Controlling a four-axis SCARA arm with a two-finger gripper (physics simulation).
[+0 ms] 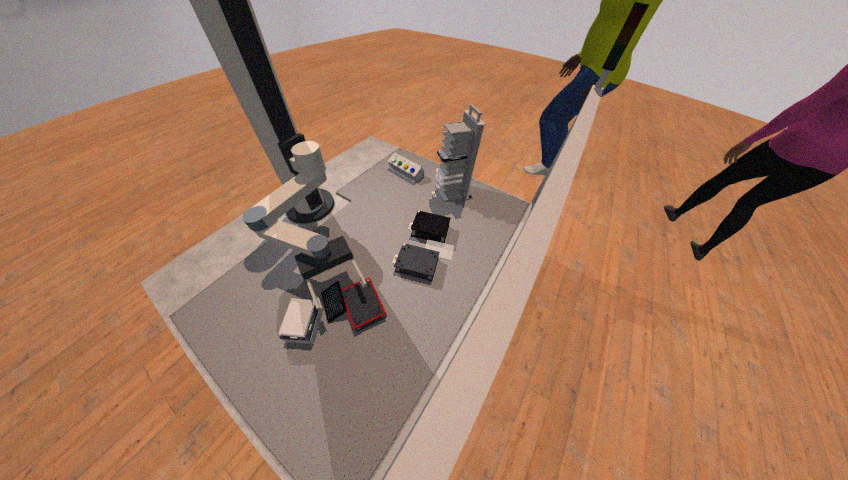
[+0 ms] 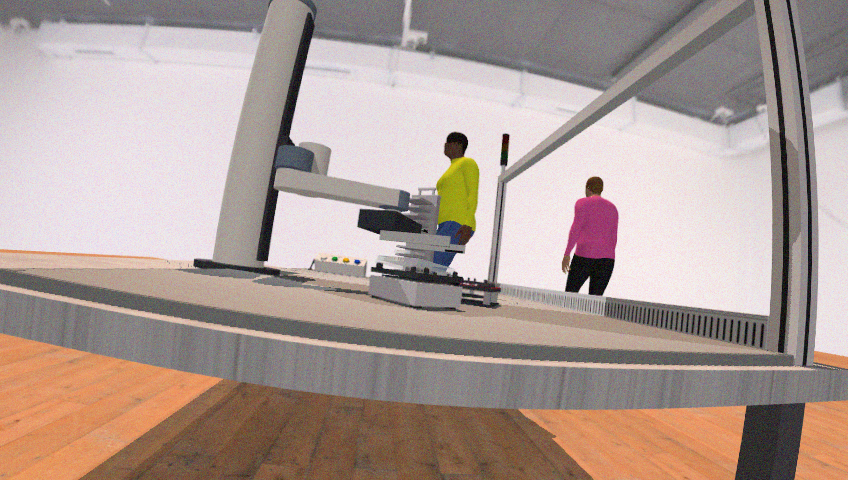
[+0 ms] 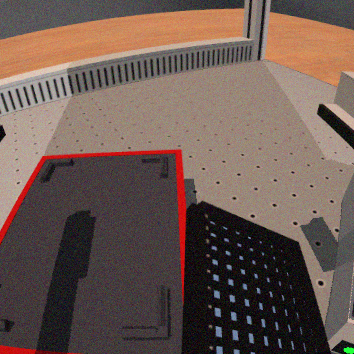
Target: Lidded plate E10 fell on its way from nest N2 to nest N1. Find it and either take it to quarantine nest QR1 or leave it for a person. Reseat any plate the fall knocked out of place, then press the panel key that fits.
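Places are measured from the arm's base along level axes (x ahead, y left, z up), in millimetres.
Pixels of known places: gripper, fingertip midpoint: (image 1: 343, 296) (image 2: 458, 246) (image 3: 161, 95); arm's base, origin of the base link: (image 1: 310, 206).
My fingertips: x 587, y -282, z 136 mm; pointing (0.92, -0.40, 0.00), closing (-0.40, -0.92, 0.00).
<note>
Ahead of a thing's pixels: the offset from my fingertips to its middle. "spot": to the spot under its first point.
My gripper (image 1: 342, 295) (image 2: 457, 245) (image 3: 161, 95) is open and empty, above the red-edged nest {dx +29, dy +42, dz -100 mm} (image 1: 371, 311) (image 3: 115, 190) and the black plate beside it. That dark plate {dx -66, dy -18, dz -96 mm} (image 1: 333, 300) (image 3: 250, 285) shows rows of light wells and lies close against the nest's side, seemingly tilted. I cannot read a label on it or make out a lid. A finger-shaped shadow falls across the nest. Two other dark nests or plates stand further back, a black one {dx +30, dy +504, dz -89 mm} (image 1: 430, 226) and a grey one {dx +88, dy +310, dz -94 mm} (image 1: 417, 261). The key panel {dx -345, dy +808, dz -81 mm} (image 1: 405, 167) (image 2: 339, 265) has white, green, yellow and blue keys.
A white box {dx -102, dy -135, dz -56 mm} (image 1: 297, 321) stands beside the dark plate. A tall shelf rack (image 1: 476, 139) stands behind. A white flat piece {dx +126, dy +428, dz -116 mm} (image 1: 441, 248) lies near the two dark units. A slotted rail {spot: dx +378, dy -106, dz -103 mm} (image 3: 125, 71) edges the table. Two people, in yellow (image 1: 606, 41) (image 2: 461, 190) and pink (image 1: 812, 139) (image 2: 596, 228), stand beyond it.
</note>
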